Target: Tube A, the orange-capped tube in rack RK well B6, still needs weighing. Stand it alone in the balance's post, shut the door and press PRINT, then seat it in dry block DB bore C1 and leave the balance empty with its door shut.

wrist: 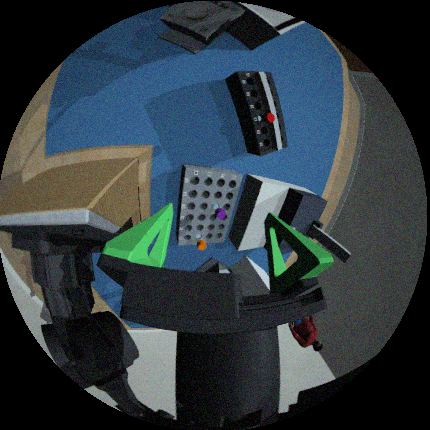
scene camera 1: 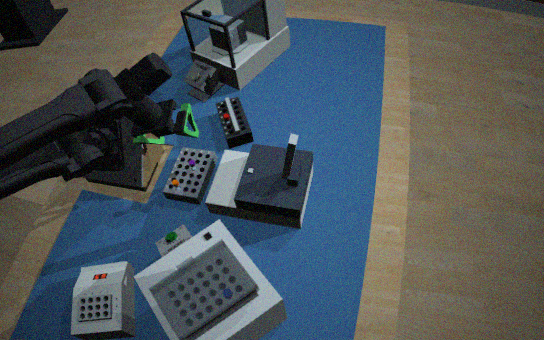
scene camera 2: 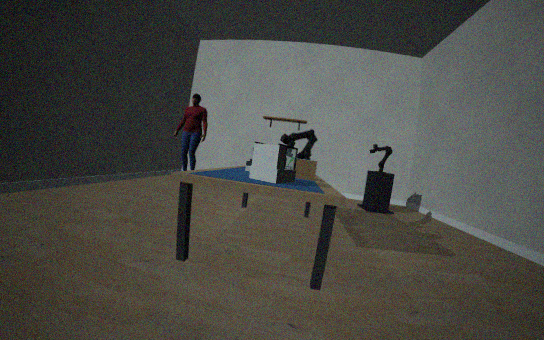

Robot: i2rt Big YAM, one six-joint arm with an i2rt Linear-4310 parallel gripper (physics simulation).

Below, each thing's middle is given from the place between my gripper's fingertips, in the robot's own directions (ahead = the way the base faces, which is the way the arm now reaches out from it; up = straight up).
Right now the balance [scene camera 1: 239, 46] is 410 mm to the left of my hand, 50 mm ahead of it and 10 mm above it.
